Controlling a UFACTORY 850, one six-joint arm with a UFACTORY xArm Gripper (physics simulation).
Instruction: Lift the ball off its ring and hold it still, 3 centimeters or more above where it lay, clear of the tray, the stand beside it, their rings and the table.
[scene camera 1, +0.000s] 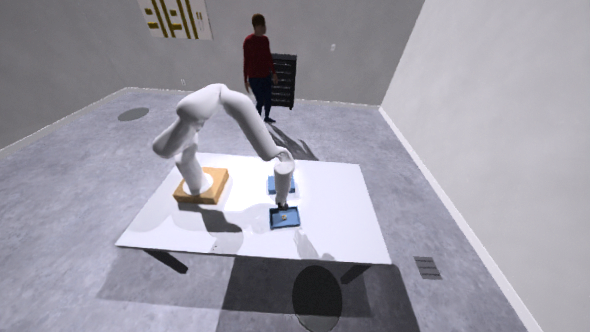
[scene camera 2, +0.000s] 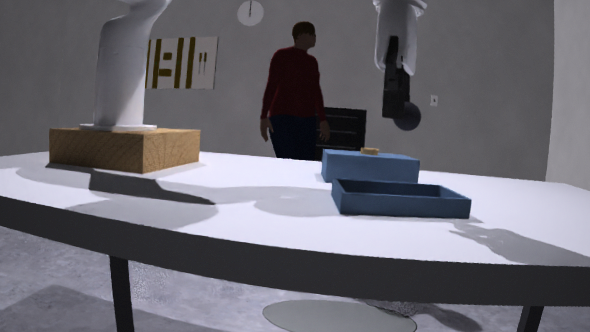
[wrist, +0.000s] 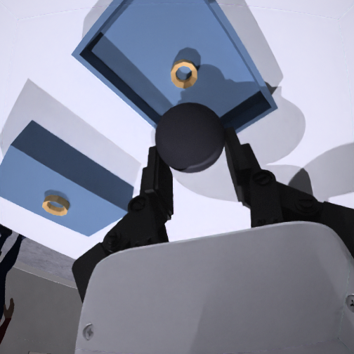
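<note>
A dark grey ball (scene camera 2: 407, 116) (wrist: 190, 137) is held between the fingertips of my gripper (scene camera 2: 398, 112) (wrist: 194, 152), which is shut on it. The ball hangs in the air, well above the blue tray (scene camera 2: 405, 208) (wrist: 120, 85) and apart from it. The tray also shows in the scene camera 1 view (scene camera 1: 291, 225). A gold ring (scene camera 1: 284, 217) (wrist: 173, 75) lies on the tray's floor with no ball on it. The blue stand (scene camera 1: 272, 186) (scene camera 2: 370, 167) (wrist: 95, 210) is beside the tray. A second gold ring (scene camera 2: 370, 151) (wrist: 46, 205) lies on its top.
The white table (scene camera 1: 340, 210) (scene camera 2: 250, 230) carries the tray, the stand and the arm's wooden base block (scene camera 1: 220, 186) (scene camera 2: 170, 150). A person in a red top (scene camera 1: 258, 57) (scene camera 2: 295, 80) stands behind the table, near a black drawer cabinet (scene camera 1: 286, 80) (scene camera 2: 345, 131).
</note>
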